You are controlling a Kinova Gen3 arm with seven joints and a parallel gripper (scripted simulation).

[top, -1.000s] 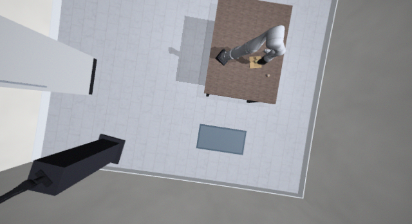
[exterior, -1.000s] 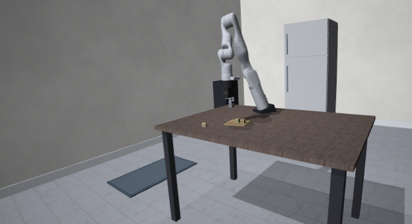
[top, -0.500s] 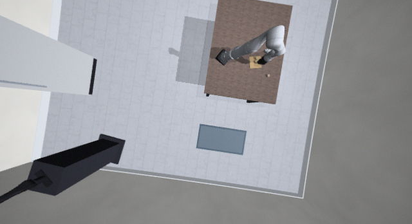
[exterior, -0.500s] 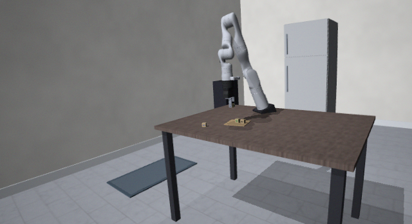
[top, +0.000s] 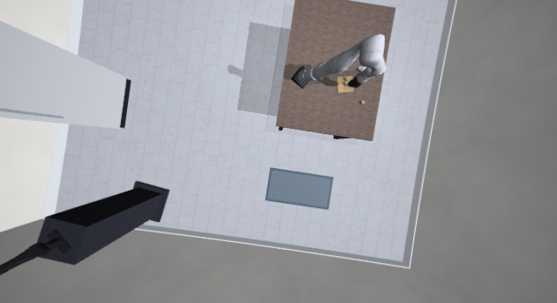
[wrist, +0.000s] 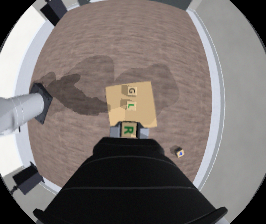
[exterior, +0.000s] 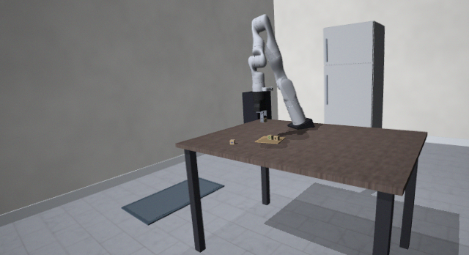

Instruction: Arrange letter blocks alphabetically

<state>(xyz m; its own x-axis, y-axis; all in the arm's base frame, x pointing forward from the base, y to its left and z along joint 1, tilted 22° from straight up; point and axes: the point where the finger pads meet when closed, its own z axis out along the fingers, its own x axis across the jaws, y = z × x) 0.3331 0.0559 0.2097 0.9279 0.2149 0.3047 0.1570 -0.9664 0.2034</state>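
The mat is 4 cm to the left of my hand and 12 cm below it. The rest, counted from my hand: tan block: 19 cm ahead, 7 cm to the right, 11 cm below.
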